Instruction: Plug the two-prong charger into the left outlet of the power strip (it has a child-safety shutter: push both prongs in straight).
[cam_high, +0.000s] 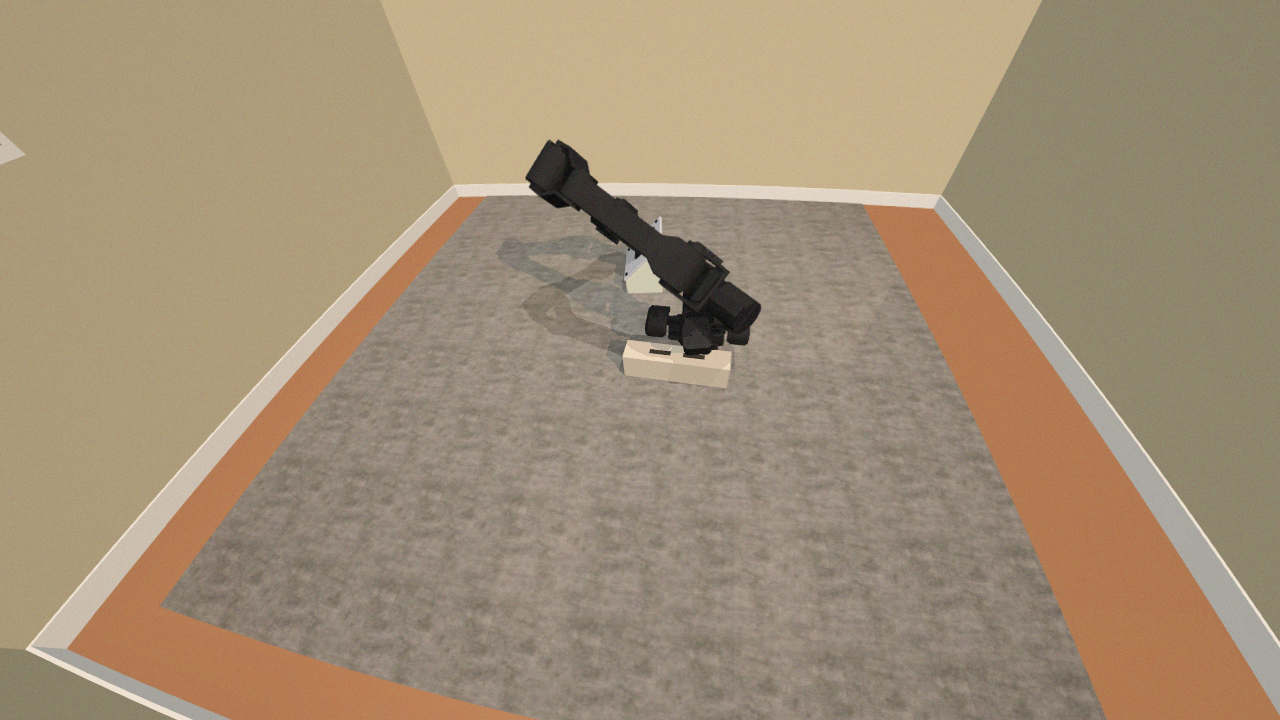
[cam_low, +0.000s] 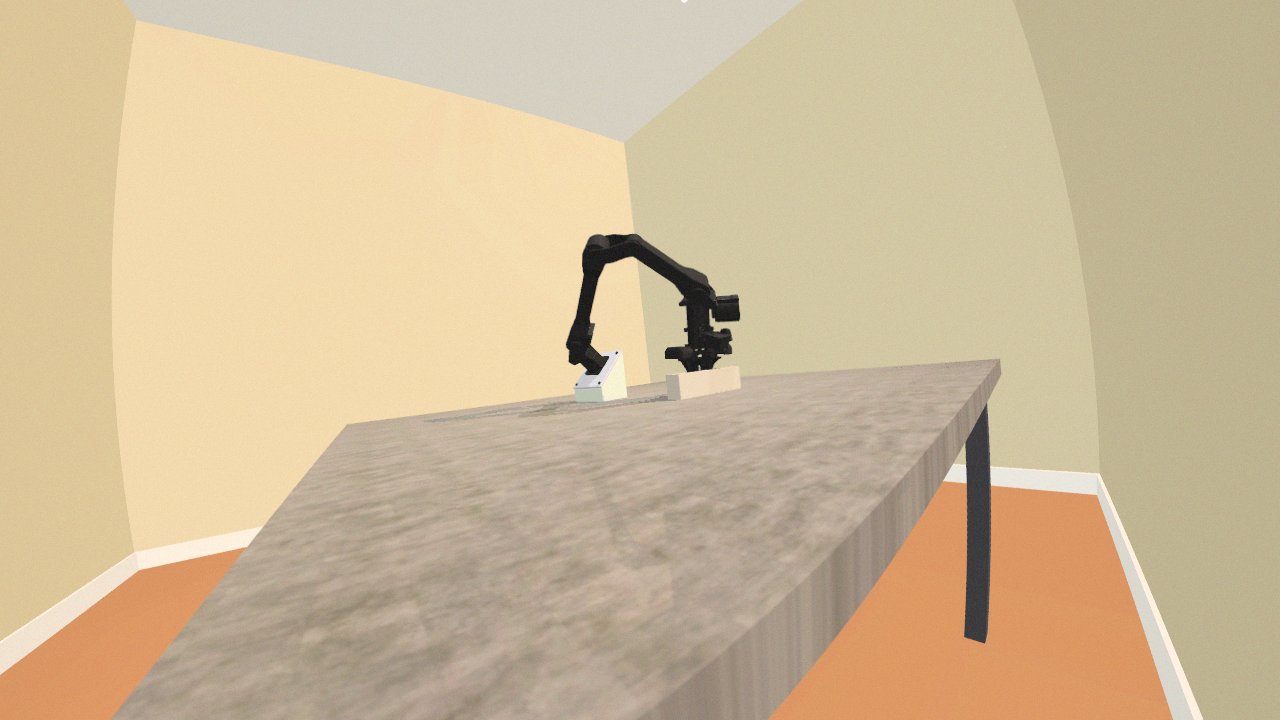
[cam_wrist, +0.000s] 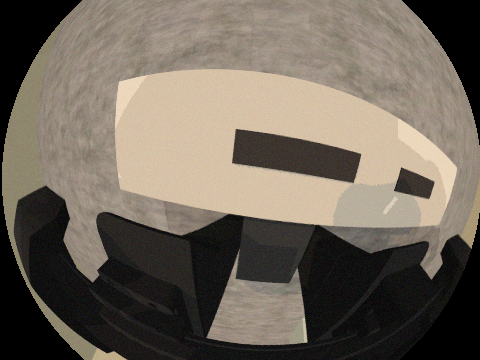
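My gripper tip is now 2 cm short of the two-prong charger and 1 cm below it.
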